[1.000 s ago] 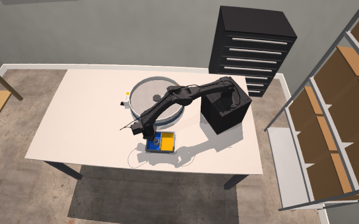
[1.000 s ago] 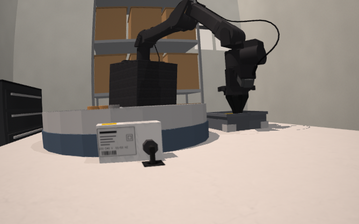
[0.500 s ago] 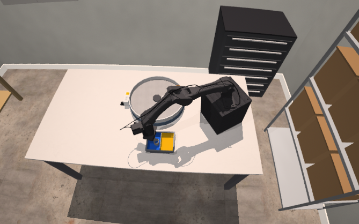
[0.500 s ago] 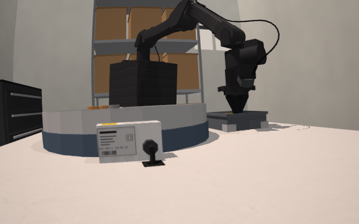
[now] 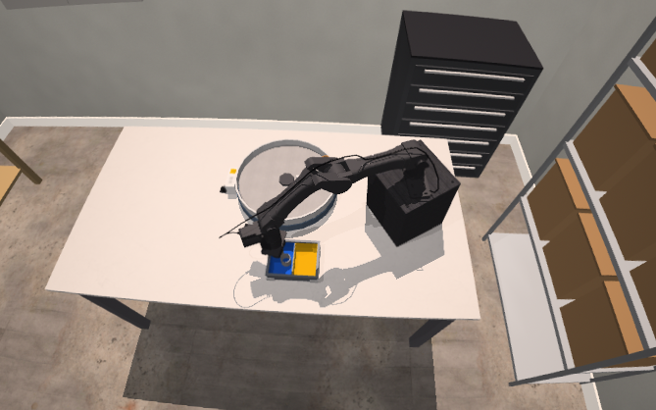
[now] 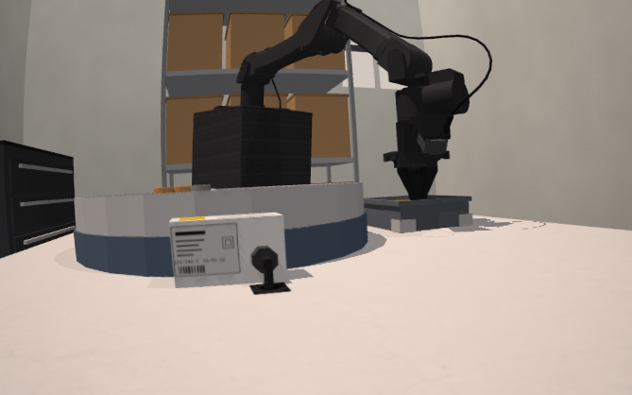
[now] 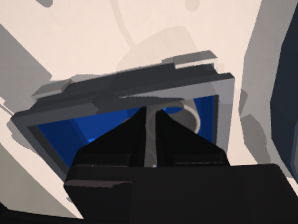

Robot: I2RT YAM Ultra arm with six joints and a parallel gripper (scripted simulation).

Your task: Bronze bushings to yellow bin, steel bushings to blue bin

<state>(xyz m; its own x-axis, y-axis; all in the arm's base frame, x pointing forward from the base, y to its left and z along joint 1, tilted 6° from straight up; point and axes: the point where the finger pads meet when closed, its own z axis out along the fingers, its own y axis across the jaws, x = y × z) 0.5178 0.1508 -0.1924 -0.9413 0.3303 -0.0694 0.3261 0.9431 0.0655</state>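
My hand is 20 mm to the right of the blue bin, 20 mm past it and 20 mm above it. The rest, counted from my hand: yellow bin (100 mm behind, 40 mm to the left, 20 mm below); then round grey turntable (320 mm to the right, 50 mm behind, 20 mm above).
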